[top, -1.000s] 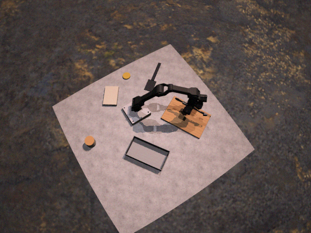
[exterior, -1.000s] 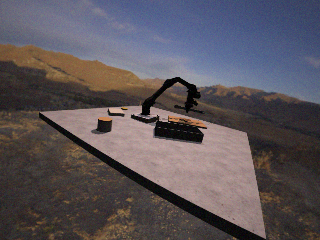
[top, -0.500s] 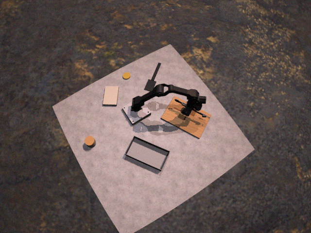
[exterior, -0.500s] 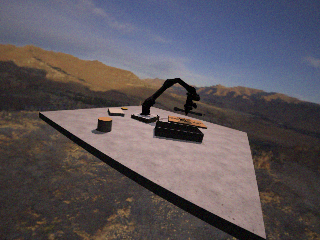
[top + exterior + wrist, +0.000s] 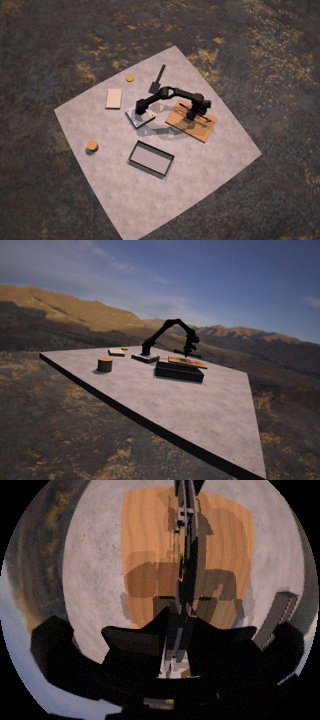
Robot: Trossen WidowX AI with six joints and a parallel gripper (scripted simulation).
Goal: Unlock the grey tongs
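Right now the wooden board is 40 mm below my gripper tip, 30 mm to the right of it and 30 mm ahead of it. Round my gripper tip: roasting tin (460 mm to the right, 180 mm ahead, 20 mm below); then pale flat block (520 mm to the right, 420 mm behind, 30 mm below); then black spatula (430 mm behind, 110 mm to the right, 40 mm below).
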